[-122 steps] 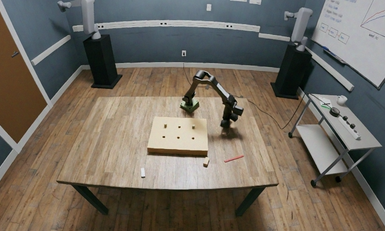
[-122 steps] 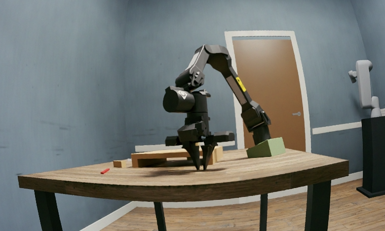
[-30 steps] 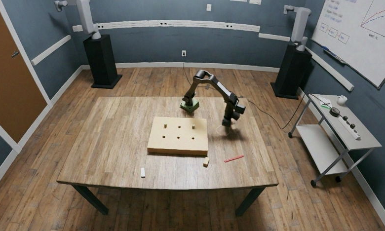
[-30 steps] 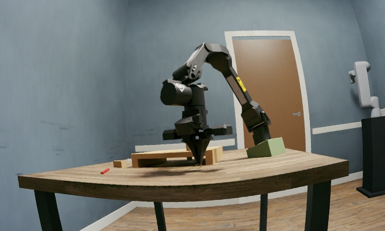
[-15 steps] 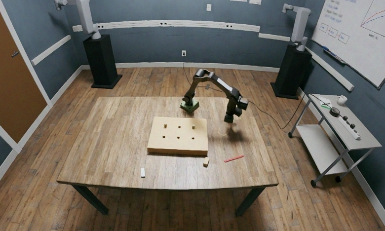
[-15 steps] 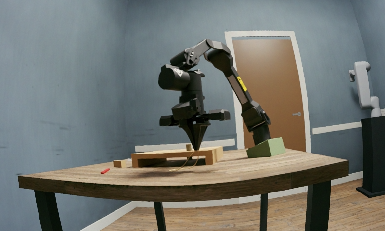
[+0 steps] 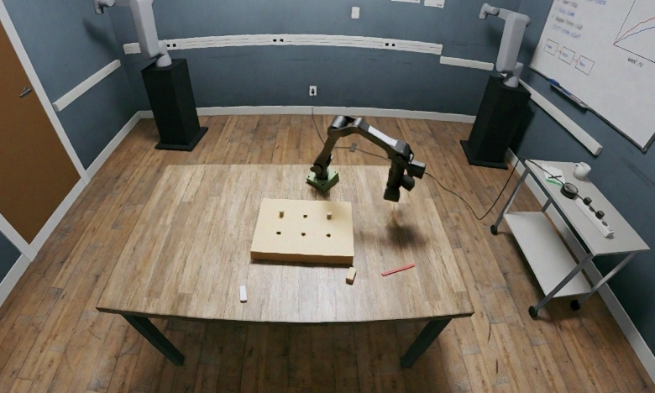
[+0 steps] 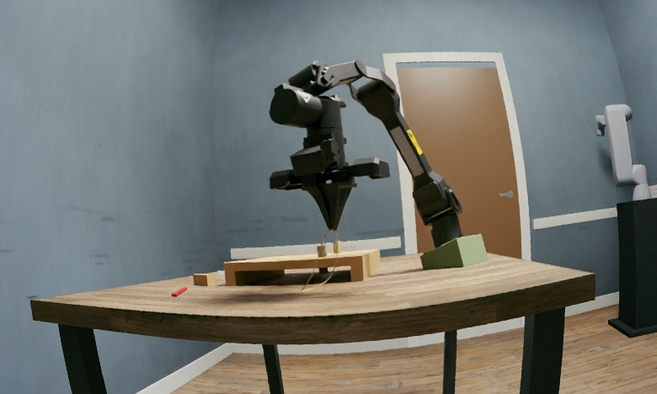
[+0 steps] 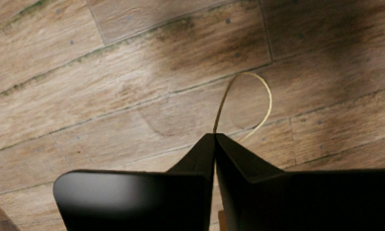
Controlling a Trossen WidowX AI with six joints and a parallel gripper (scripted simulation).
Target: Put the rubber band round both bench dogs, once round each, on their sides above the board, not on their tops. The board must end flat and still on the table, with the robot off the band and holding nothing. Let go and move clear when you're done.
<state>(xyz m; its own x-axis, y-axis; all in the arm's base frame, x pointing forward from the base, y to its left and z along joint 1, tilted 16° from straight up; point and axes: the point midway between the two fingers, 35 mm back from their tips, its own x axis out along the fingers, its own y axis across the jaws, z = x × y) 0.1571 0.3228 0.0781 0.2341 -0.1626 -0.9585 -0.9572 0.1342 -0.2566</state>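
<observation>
The tan board lies 150 mm ahead of my hand, 340 mm to the right of it and 100 mm below it. Also, from my hand: wooden block (330 mm ahead, 140 mm to the right, 120 mm below); white piece (460 mm ahead, 510 mm to the right, 130 mm below); red stick (290 mm ahead, 40 mm to the left, 130 mm below).
</observation>
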